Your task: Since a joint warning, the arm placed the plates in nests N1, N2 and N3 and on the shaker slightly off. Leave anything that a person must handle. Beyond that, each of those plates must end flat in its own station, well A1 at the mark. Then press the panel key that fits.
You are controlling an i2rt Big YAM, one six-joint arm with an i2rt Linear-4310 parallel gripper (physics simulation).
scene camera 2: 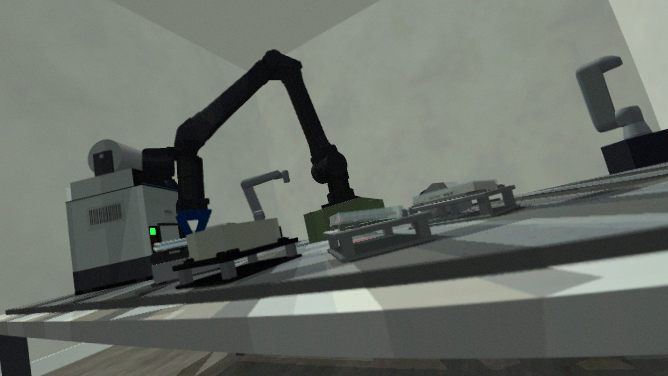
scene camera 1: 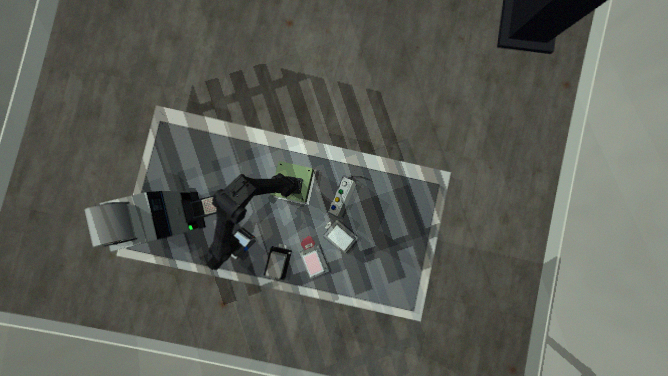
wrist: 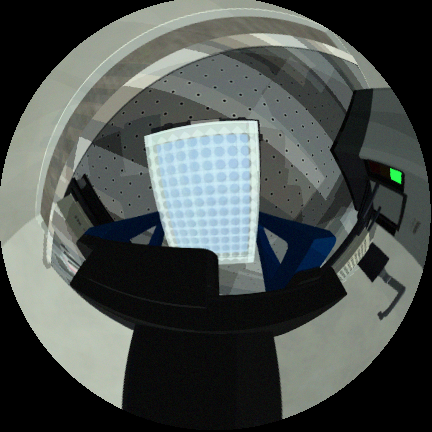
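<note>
My gripper (scene camera 1: 244,241) (scene camera 2: 193,231) (wrist: 209,216) points down, its blue fingers shut on the long sides of a pale-blue well plate (scene camera 1: 242,238) (wrist: 205,187). Dark station parts show past the plate's far edge in the wrist view; I cannot tell whether it rests on them. Scene camera 2 hides most of this plate behind a beige block (scene camera 1: 277,264) (scene camera 2: 240,237) on a dark nest (scene camera 2: 227,260). A pink plate (scene camera 1: 313,262) (scene camera 2: 367,216) lies on a grey nest (scene camera 2: 424,229). A white plate (scene camera 1: 340,236) (scene camera 2: 455,191) lies on another grey nest (scene camera 2: 484,205). A1 marks are too small to read.
The key panel (scene camera 1: 341,196) has white, green, yellow and blue keys. A large instrument (scene camera 1: 172,215) (scene camera 2: 110,235) stands left, with a green light (scene camera 1: 190,227) (scene camera 2: 153,230) (wrist: 396,176) and a well plate (scene camera 1: 209,205) at its front. The arm's green base (scene camera 1: 287,169) (scene camera 2: 317,225) stands behind the nests.
</note>
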